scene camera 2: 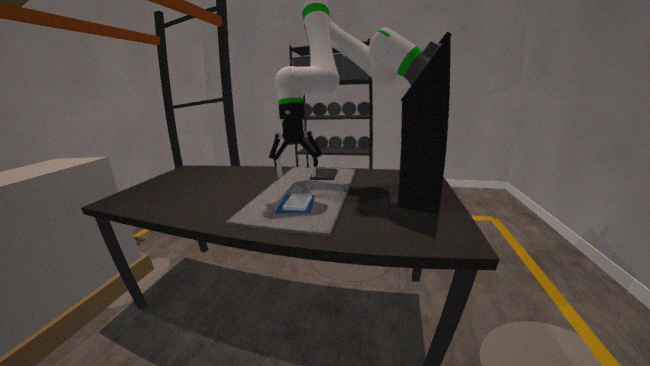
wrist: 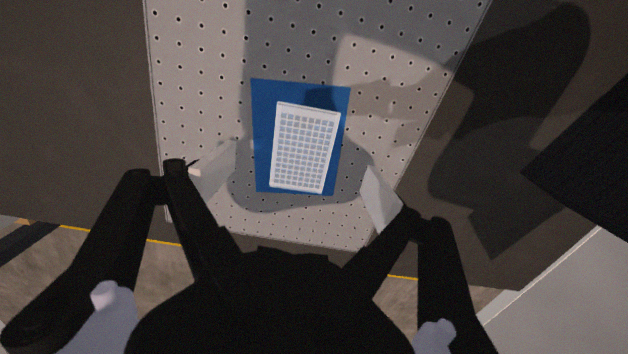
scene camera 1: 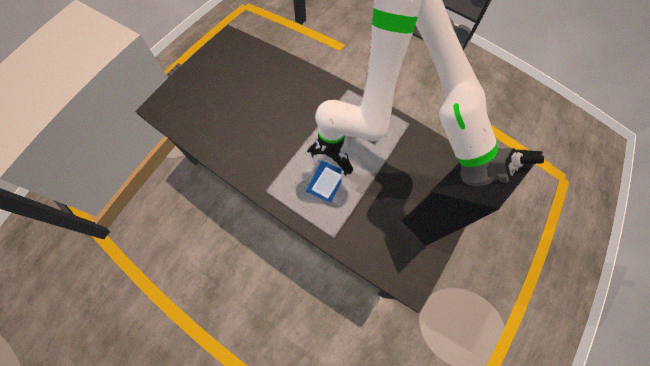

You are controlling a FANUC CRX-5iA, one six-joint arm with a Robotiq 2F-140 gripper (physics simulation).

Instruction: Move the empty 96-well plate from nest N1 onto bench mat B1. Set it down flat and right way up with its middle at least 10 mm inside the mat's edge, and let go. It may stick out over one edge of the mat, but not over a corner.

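Where they show: gripper, between the fingertips: [scene camera 2: 296, 176] [wrist: 301, 167] [scene camera 1: 329, 169]; arm's base, origin of its link: [scene camera 2: 426, 74] [scene camera 1: 484, 171].
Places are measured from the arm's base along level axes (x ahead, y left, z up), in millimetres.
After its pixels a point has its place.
Observation:
The white 96-well plate [scene camera 1: 327, 182] {z -467, x 482, y 142 mm} [scene camera 2: 298, 202] {z -466, x 476, y 160 mm} [wrist: 304, 150] {z -476, x 483, y 139 mm} lies flat, wells up, on the blue bench mat [scene camera 1: 311, 187] {z -480, x 533, y 197 mm} [scene camera 2: 312, 204] {z -482, x 428, y 138 mm} [wrist: 265, 125] {z -480, x 542, y 115 mm}. It is turned slightly against the mat, off-centre toward the mat's lower right in the wrist view, and its outline shows within the mat's edges. My gripper [scene camera 1: 330, 162] {z -377, x 489, y 117 mm} [scene camera 2: 297, 171] {z -377, x 489, y 117 mm} [wrist: 301, 167] {z -377, x 489, y 117 mm} is open and empty. It hangs above the plate's level, clear of it, with the pads wide apart on either side in the wrist view. A dark flat square [scene camera 2: 325, 174] {z -470, x 444, y -205 mm} at the back of the board may be nest N1; I cannot tell.
The mat lies on a pale perforated board [scene camera 1: 330, 222] {z -482, x 374, y 288 mm} [scene camera 2: 320, 227] {z -482, x 361, y 305 mm} [wrist: 185, 65] {z -482, x 646, y 61 mm} on the dark table [scene camera 1: 225, 90] {z -495, x 1262, y -28 mm} [scene camera 2: 200, 192] {z -495, x 1042, y 50 mm}. A tall black stand [scene camera 1: 450, 210] {z -89, x 25, y 135 mm} [scene camera 2: 422, 150] {z -268, x 34, y 132 mm} rises at the right. A large grey box [scene camera 1: 90, 135] [scene camera 2: 55, 225] stands off the table's left end.

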